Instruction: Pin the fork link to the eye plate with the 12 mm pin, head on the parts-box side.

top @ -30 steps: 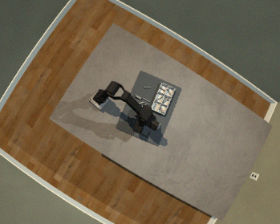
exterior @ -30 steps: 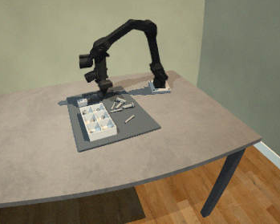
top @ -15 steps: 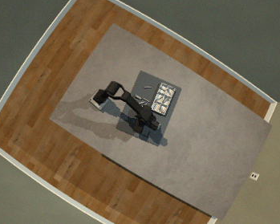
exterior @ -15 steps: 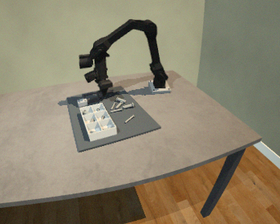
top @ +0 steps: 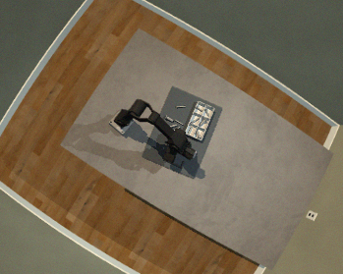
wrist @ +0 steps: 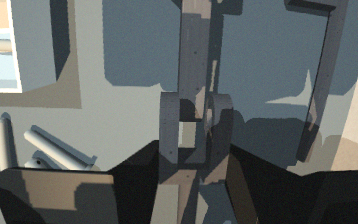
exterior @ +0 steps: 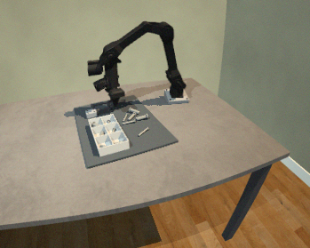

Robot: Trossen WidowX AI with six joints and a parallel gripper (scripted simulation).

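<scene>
The eye plate lies 5 cm below my hand, 3 cm ahead of it and 1 cm to the left of it. From my hand the other things lie so: dark bar: 9 cm ahead, 6 cm to the right, 6 cm below; pale block: 11 cm ahead, 5 cm below, 4 cm to the left; dark mat: 10 cm to the left, 7 cm below, 1 cm behind.
</scene>
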